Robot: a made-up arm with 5 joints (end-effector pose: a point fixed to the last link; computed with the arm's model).
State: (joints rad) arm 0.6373 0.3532 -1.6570 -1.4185 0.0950
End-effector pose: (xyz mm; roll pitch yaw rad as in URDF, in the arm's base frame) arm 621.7 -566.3 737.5 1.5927 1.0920 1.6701
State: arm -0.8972 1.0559 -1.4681 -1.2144 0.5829
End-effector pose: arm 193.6 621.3 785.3 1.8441 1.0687 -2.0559
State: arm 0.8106 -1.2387 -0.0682 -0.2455 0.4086
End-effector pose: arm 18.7 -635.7 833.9 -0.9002 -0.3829 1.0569
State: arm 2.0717 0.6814 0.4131 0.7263 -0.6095
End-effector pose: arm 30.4 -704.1 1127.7 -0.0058 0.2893 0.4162
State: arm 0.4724 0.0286 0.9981 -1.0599 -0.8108
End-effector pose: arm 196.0 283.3 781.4 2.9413 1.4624 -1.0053
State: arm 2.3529 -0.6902 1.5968 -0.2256 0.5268
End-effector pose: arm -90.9 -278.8 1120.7 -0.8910 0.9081 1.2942
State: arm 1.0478 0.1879 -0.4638 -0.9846 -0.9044
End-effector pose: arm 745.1 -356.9 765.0 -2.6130 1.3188 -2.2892
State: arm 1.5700 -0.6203 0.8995 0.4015 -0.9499
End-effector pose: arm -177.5 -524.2 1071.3 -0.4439 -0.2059 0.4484
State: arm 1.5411 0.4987 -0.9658 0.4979 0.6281
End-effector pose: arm 47.6 -389.7 1173.1 -1.0013 0.5715 0.4078
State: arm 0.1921 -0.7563 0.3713 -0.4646 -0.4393
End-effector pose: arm 392.9 -170.5 1109.5 -0.4371 0.3524 1.5707
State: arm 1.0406 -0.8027 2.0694 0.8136 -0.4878
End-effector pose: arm 239.2 -629.5 1066.5 -1.0890 0.0620 2.4681
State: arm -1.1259 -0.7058 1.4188 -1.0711 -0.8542
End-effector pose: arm -252.4 -95.2 895.1 -1.5669 0.9485 2.3376
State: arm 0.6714 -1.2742 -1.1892 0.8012 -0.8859
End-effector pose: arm -269.3 -220.4 711.6 0.9058 0.0090 -1.1805
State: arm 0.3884 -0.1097 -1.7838 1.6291 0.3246
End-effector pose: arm -195.4 5.2 660.1 -1.8033 -0.6853 0.4348
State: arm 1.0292 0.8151 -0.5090 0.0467 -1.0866
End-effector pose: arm 647.2 -138.6 1021.8 -1.0863 1.0782 -0.5099
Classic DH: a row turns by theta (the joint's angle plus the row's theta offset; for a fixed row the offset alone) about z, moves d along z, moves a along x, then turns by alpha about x. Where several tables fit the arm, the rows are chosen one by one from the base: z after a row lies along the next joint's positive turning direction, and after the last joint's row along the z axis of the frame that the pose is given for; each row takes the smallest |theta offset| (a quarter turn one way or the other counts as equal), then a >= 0, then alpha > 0; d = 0 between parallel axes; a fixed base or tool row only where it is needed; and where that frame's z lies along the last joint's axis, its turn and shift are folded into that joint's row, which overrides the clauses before.
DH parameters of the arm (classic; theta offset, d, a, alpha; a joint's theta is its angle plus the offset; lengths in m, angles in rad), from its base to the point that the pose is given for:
base (fixed): -1.2772 0 0.1348 3.1416
joint 1: 0.2437 -0.7639 -0.1039 -2.1019
joint 2: 0 -0.3237 0.0288 -1.0397
joint 3: -0.0499 0.053 0.039 -1.5708
joint 4: 0.125 0.0859 -0.1971 1.2825
joint 5: -0.1914 0.4344 0.093 0.8887
tool (fixed): -2.1886 0.0571 0 0

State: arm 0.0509 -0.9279 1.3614 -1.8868 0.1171
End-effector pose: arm 134.2 352.9 724.8 2.4206 1.2686 -1.0741
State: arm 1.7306 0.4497 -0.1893 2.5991 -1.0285
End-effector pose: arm -430.7 -492.3 494.9 1.2047 -1.4390 -1.3960
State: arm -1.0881 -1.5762 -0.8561 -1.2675 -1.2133
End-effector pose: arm 485.0 426.1 560.0 1.5636 0.6041 2.6962
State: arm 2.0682 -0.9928 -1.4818 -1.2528 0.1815
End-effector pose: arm -465.2 -496.3 482.8 1.0297 -0.0338 -0.7037
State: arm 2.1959 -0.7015 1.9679 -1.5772 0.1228
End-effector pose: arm 333.8 -122.3 640.4 2.3535 1.0452 -2.5008
